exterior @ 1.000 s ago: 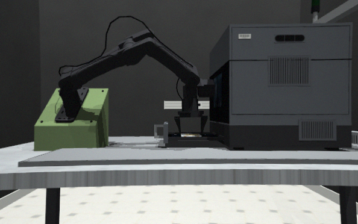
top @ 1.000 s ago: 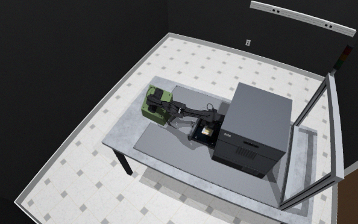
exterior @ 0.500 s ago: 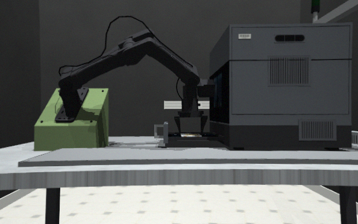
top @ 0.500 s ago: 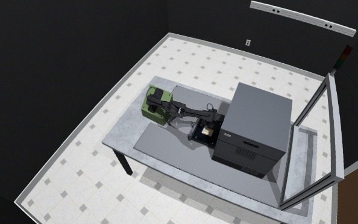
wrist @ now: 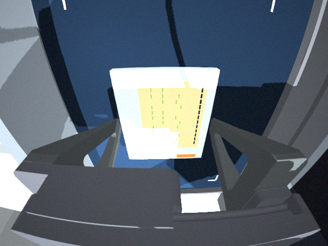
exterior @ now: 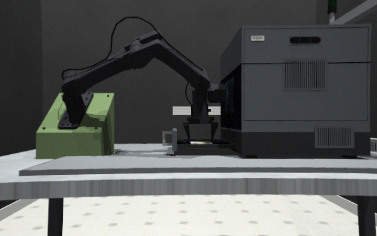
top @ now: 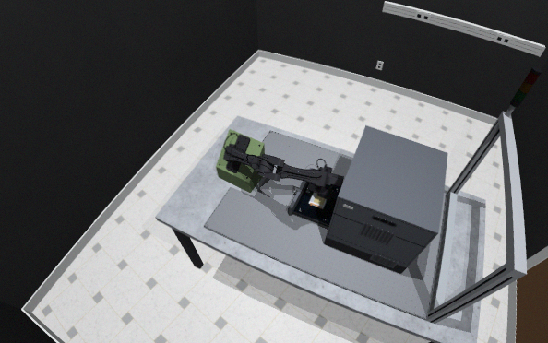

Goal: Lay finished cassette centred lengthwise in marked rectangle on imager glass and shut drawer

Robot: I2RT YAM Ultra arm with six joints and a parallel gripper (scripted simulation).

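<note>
Right now my hand is 1 cm above the cassette. Round my hand: imager drawer 1 cm ahead, 1 cm above.
</note>
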